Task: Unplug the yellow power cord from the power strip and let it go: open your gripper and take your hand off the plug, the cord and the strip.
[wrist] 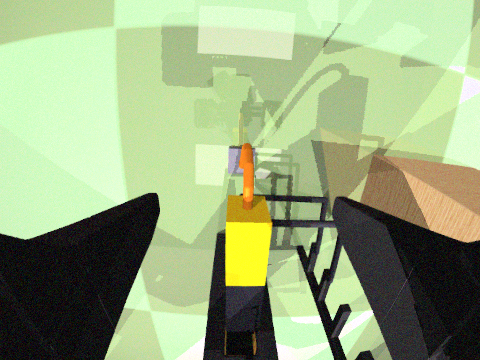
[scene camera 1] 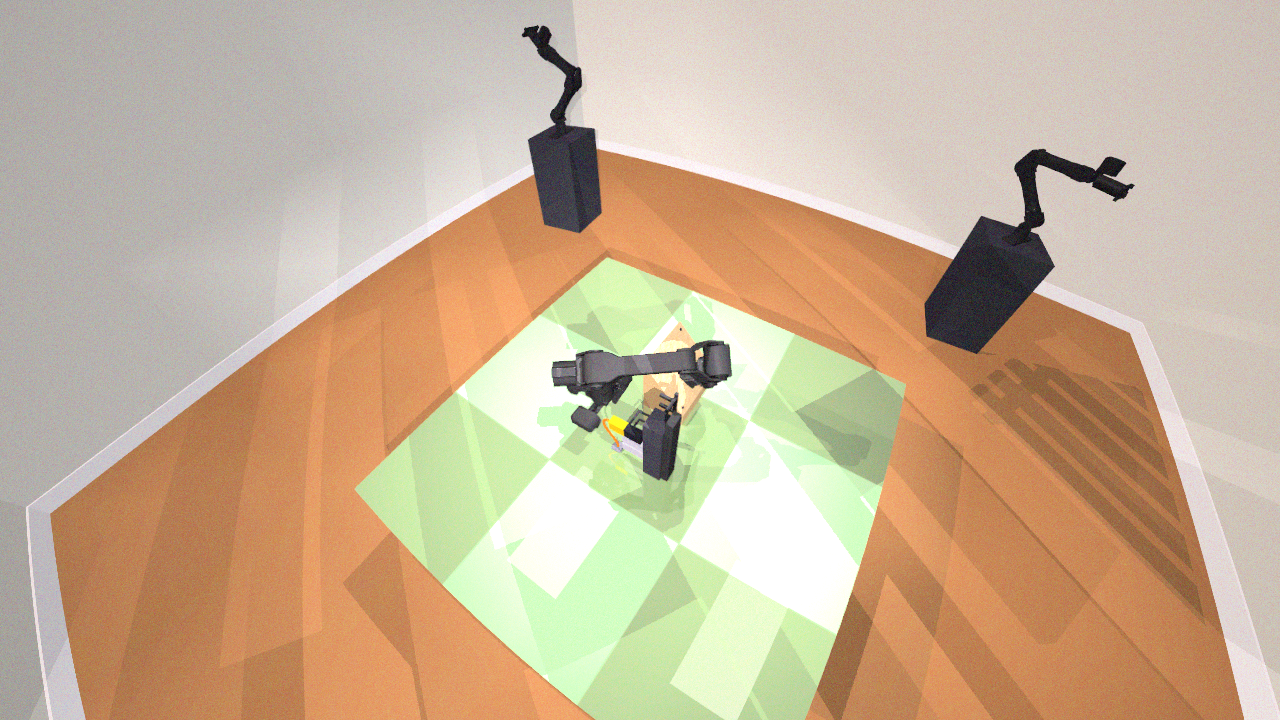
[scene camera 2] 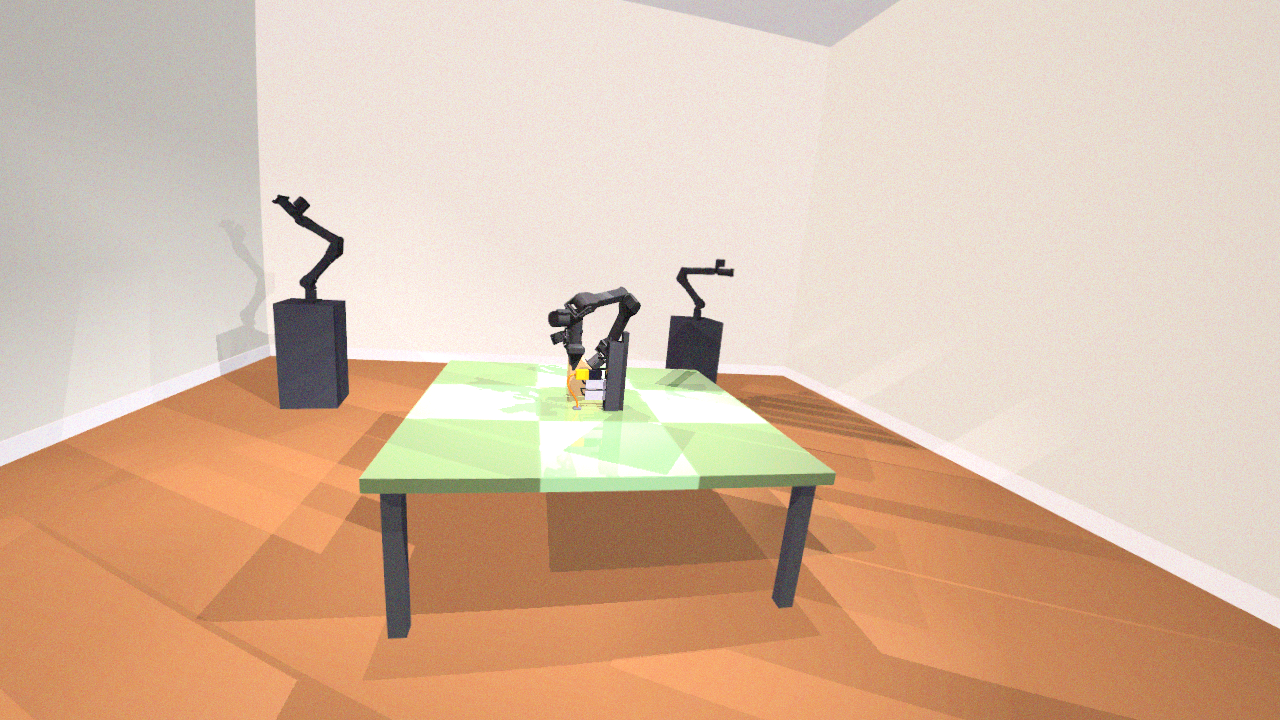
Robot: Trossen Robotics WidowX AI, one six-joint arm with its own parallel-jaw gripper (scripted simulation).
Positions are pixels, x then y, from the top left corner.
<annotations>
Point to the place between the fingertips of my gripper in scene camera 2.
572, 367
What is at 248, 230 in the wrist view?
A yellow plug.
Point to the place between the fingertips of my gripper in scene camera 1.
605, 414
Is my gripper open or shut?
Open.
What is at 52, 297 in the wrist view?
My gripper.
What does my gripper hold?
Nothing.
</annotations>
